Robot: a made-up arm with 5 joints.
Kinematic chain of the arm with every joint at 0, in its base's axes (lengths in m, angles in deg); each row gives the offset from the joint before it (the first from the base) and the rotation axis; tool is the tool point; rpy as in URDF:
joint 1: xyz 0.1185 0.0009 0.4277 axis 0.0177 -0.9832 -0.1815
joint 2: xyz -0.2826 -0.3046 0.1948 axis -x
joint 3: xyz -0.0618 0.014 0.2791 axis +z
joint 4: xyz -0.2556 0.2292 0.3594 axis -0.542 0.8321 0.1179
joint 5: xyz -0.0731 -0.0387 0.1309 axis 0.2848 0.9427 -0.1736
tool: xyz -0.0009 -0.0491 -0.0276 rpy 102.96 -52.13 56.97
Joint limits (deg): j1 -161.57..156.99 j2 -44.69..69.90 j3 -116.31..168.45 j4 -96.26..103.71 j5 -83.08..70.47
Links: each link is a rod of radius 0.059 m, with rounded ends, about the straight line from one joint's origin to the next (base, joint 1, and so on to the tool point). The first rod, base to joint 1, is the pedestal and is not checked.
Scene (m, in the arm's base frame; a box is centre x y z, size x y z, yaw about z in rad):
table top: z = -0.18
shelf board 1: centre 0.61 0.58 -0.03 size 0.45 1 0.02 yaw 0.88
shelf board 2: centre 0.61 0.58 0.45 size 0.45 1 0.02 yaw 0.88
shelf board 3: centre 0.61 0.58 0.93 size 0.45 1 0.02 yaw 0.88
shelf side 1: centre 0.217 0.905 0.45 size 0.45 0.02 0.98 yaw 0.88
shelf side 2: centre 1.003 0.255 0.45 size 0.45 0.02 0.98 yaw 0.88
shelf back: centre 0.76 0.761 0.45 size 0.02 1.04 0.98 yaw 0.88
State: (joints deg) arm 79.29 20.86 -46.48 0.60 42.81
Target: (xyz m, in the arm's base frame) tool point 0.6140 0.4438 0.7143
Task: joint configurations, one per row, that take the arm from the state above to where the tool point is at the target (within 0.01 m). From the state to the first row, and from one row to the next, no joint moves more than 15 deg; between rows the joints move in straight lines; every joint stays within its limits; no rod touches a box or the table.
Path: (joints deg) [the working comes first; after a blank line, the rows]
Joints at the target: -73.81 37.28 -113.65 0.87 50.66
Straight joint move there: touches shelf board 3.

1: 64.39 29.03 -46.23 -14.27 45.08
2: 49.50 37.21 -45.98 -29.14 47.36
3: 34.60 45.38 -45.72 -44.01 49.63
4: 19.70 53.55 -45.47 -58.87 51.91
5: 4.81 61.73 -45.22 -73.74 54.18
6: -10.09 69.90 -44.97 -88.61 56.46
7: -20.71 64.46 -56.41 -73.70 55.49
8: -31.33 59.03 -67.86 -58.78 54.52
9: -41.95 53.59 -79.31 -43.87 53.56
10: -52.57 48.15 -90.75 -28.96 52.59
11: -63.19 42.72 -102.20 -14.04 51.62
12: -73.81 37.28 -113.65 0.87 50.66

